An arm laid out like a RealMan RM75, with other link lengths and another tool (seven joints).
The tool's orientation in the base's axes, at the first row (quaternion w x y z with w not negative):
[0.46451 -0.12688 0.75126 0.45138]
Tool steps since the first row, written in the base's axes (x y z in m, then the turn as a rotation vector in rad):
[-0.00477 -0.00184 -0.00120 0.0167 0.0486 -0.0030]
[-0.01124 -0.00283 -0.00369 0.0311 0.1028 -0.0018]
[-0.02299 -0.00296 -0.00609 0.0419 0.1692 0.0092]
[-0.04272 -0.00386 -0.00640 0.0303 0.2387 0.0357]
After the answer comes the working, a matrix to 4 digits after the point.
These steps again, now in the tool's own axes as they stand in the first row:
[0.00311 0.00121 -0.00405 0.0046 0.0154 0.0489]
[0.00838 0.00320 -0.00822 0.0083 0.0376 0.1003]
[0.01660 0.00895 -0.01479 0.0088 0.0744 0.1577]
[0.02723 0.02031 -0.02697 0.0093 0.1353 0.2020]

The tool's axes in the first row as the columns of a matrix, in the base's axes (rounded; the answer above uses it unrounded):
[-0.5363 -0.6100 0.5834]
[0.2287 0.5603 0.7961]
[-0.8125 0.5603 -0.1610]

